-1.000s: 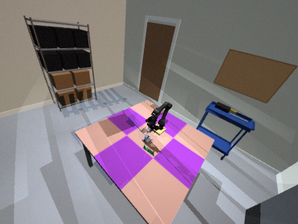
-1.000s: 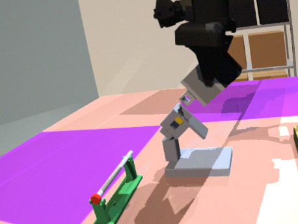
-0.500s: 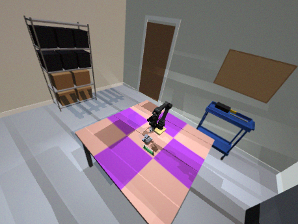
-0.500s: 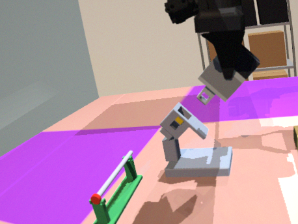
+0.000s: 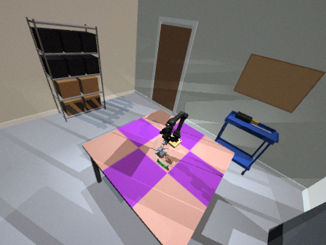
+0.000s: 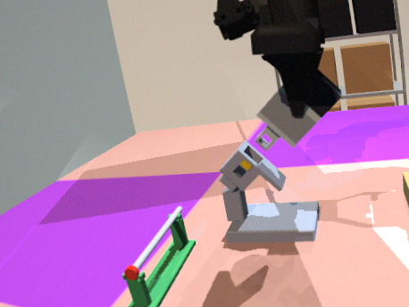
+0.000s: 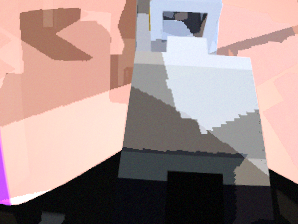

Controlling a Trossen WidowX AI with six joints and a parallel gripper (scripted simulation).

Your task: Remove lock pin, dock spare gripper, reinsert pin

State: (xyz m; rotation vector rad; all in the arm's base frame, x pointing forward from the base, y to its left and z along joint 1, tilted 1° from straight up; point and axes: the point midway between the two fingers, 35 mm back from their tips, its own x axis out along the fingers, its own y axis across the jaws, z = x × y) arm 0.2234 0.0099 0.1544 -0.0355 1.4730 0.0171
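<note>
My gripper tip is 150 mm short of the green cradle, 120 mm to the right of it and 120 mm above it. From my gripper tip the other things lie so: spare gripper (10 mm ahead); then mount (70 mm ahead, 90 mm below).
</note>
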